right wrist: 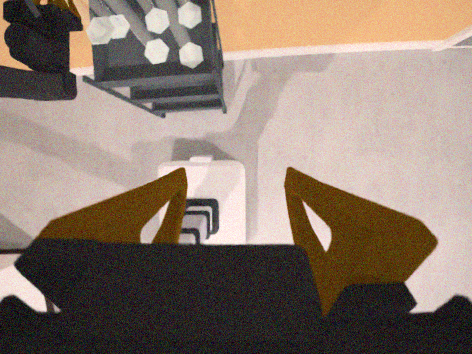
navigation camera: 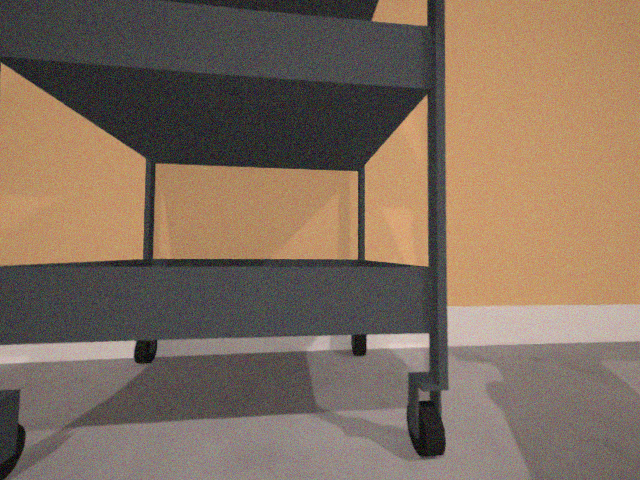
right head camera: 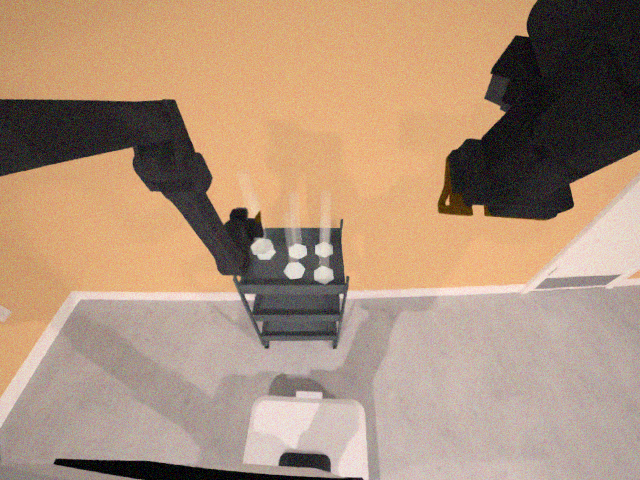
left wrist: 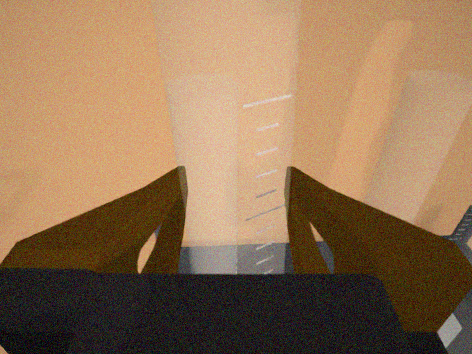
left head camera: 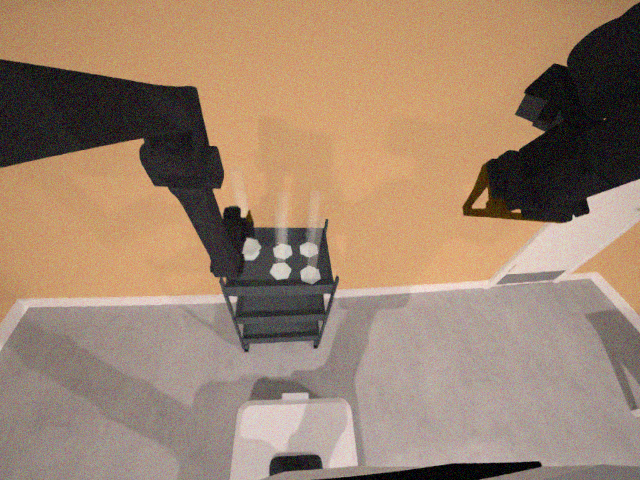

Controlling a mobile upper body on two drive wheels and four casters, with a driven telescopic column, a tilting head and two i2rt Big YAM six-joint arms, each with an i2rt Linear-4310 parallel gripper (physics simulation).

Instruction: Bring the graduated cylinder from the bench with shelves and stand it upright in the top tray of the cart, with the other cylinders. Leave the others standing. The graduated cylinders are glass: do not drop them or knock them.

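Frame: origin at the left arm's base, x ahead, y left, z up, level; centimetres.
Seen in the pictures: left gripper, fingertip midpoint: (right head camera: 254, 212) (left wrist: 236, 178) (left head camera: 243, 210); right gripper, fingertip midpoint: (right wrist: 235, 176) (right head camera: 462, 209) (left head camera: 482, 212).
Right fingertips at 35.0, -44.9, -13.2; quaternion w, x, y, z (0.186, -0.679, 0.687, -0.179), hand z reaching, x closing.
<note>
Pixels of each thing's top centre, then the offset from my right fingertips to it, as dx, dy, dz. "spot": a spot on its surface instead.
- clear graduated cylinder at its top centre: (left head camera: 237, 171) +42.4, +44.0, -22.5
- cart's top tray at a spot on its surface: (right wrist: 153, 78) (right head camera: 292, 286) spot: +28.7, +30.0, -65.4
- cylinder's base at a spot on its surface: (right wrist: 118, 26) spot: +49.4, +44.2, -68.6
- dark cart's lower tray at a spot on its surface: (navigation camera: 232, 304) spot: +28.7, +29.5, -121.2
- front wheel at a spot on its surface: (navigation camera: 429, 428) spot: +29.0, +9.6, -133.8
My left gripper (left head camera: 241, 212) (right head camera: 252, 214) (left wrist: 236, 178) is shut on a clear graduated cylinder (left head camera: 251, 249) (left wrist: 210, 210) (right wrist: 101, 30). It holds it roughly upright at the left side of the cart's top tray (left head camera: 279, 282) (right head camera: 292, 286) (right wrist: 160, 80). The held base overlaps another cylinder's base (right wrist: 118, 26) in the right wrist view; its height above the tray is unclear. Several other cylinders (left head camera: 280, 271) (right head camera: 323, 274) (right wrist: 191, 55) stand upright on the tray, to the right of it. My right gripper (left head camera: 467, 210) (right wrist: 235, 176) is open and empty, far right of the cart. The bench does not show.
The dark cart's lower tray (navigation camera: 232, 304) and front wheel (navigation camera: 429, 428) are close in the navigation camera. An orange wall (navigation camera: 537, 155) stands behind the cart. A white rounded base (left head camera: 263, 418) (right wrist: 227, 172) lies below it in view. A white door (left head camera: 542, 253) is at the right.
</note>
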